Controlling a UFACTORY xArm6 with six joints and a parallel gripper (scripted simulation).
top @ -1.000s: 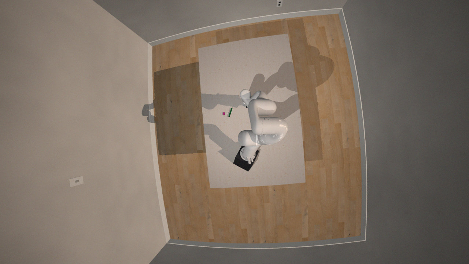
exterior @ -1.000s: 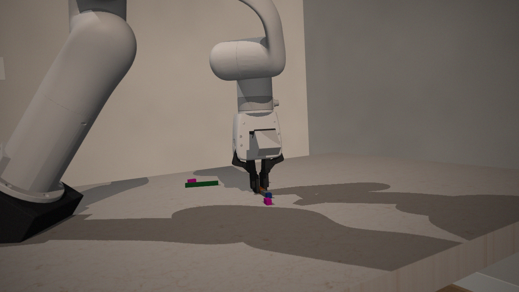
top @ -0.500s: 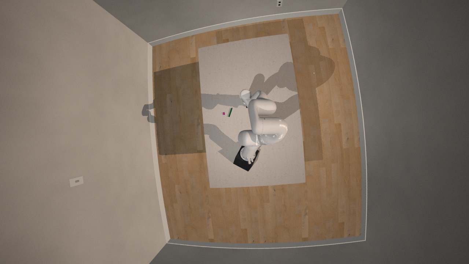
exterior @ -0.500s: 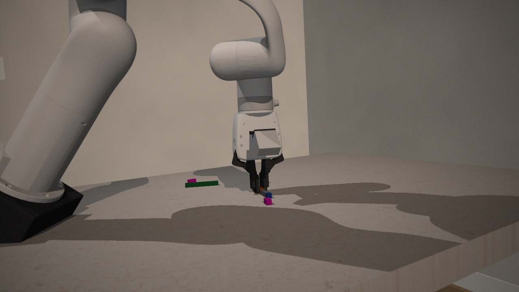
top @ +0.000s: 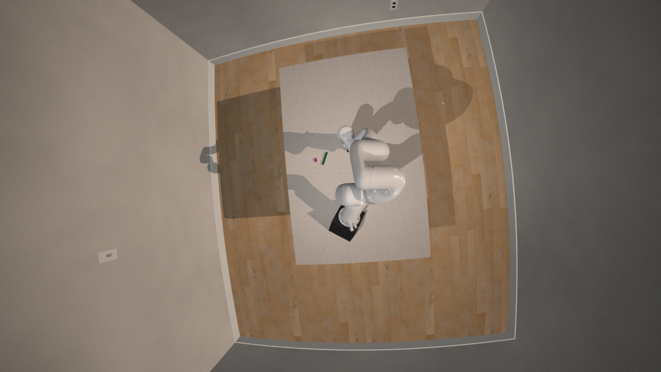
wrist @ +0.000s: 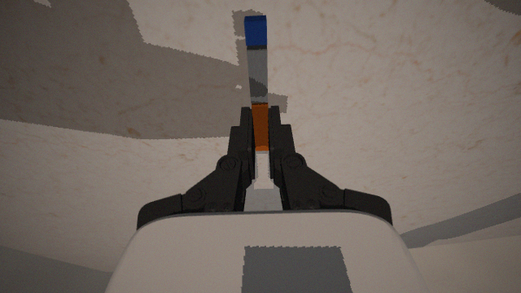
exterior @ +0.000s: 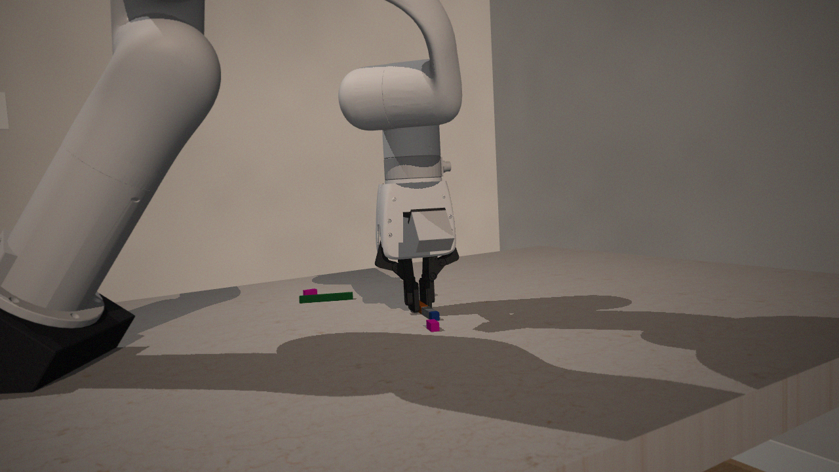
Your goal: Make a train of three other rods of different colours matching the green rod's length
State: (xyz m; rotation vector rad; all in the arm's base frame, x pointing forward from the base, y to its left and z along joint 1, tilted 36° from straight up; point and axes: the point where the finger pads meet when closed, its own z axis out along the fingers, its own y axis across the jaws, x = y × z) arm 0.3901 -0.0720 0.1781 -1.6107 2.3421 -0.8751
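Now: the orange rod 20 mm below my hand. The rest, counted from my hand: green rod (170 mm to the left, 30 mm behind, 20 mm below); grey rod (30 mm to the right, 20 mm below, 20 mm behind); blue rod (50 mm to the right, 30 mm behind, 20 mm below).
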